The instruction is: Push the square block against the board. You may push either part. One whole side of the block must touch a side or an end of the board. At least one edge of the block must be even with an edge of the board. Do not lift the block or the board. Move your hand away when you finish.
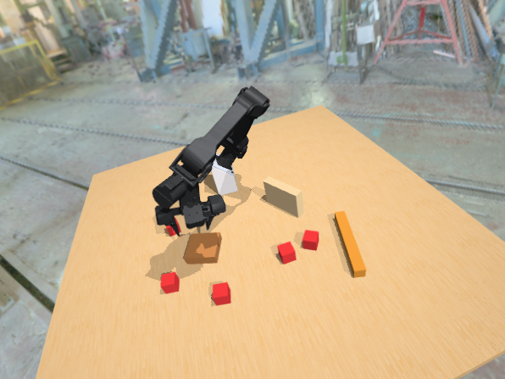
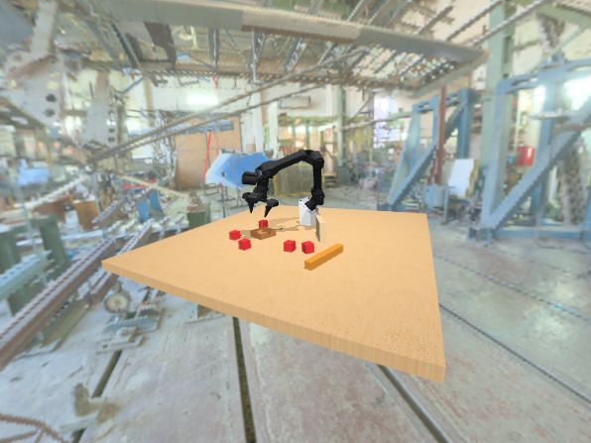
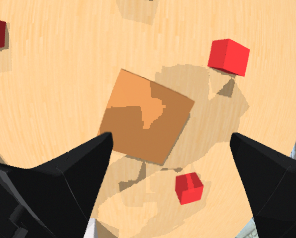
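My gripper tip is now 310 mm to the right of the tan block, 100 mm past it and 70 mm above it. From my gripper tip the other things lie so: brown block: 100 mm below, 30 mm behind; then orange board: 420 mm to the left, 130 mm ahead, 100 mm below.
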